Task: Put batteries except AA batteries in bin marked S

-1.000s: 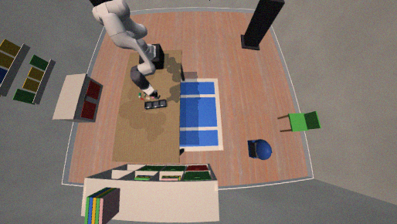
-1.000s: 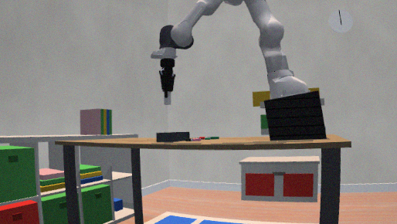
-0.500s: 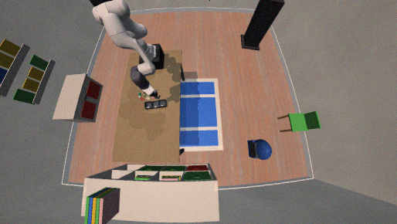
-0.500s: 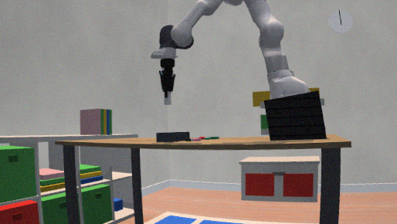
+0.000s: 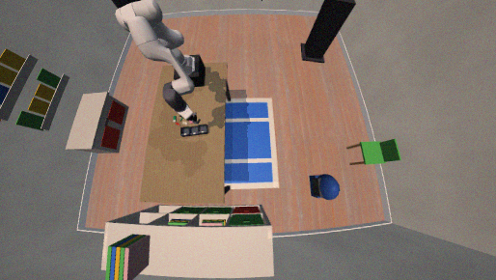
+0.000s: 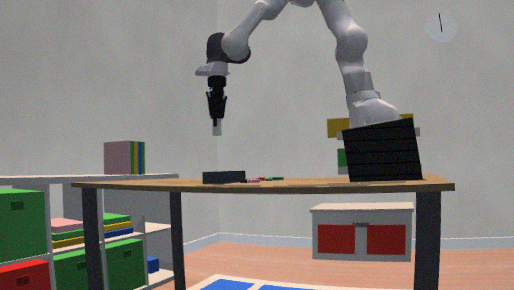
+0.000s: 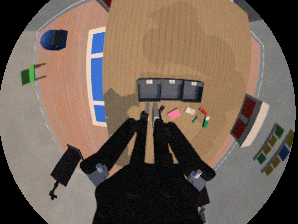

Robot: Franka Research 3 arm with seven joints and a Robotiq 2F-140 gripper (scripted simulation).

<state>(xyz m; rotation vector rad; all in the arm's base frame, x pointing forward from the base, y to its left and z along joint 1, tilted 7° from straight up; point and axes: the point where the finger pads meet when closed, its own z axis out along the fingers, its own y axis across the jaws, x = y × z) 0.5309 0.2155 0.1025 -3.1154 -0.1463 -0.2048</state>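
Right now the green battery is 90 mm behind my hand, 240 mm to the right of it and 220 mm below it. The rest, counted from my hand: pink block 90 mm behind, 130 mm to the right, 220 mm below; then black battery 90 mm behind, 60 mm to the right, 210 mm below; then tray 20 mm ahead, 80 mm to the right, 200 mm below.
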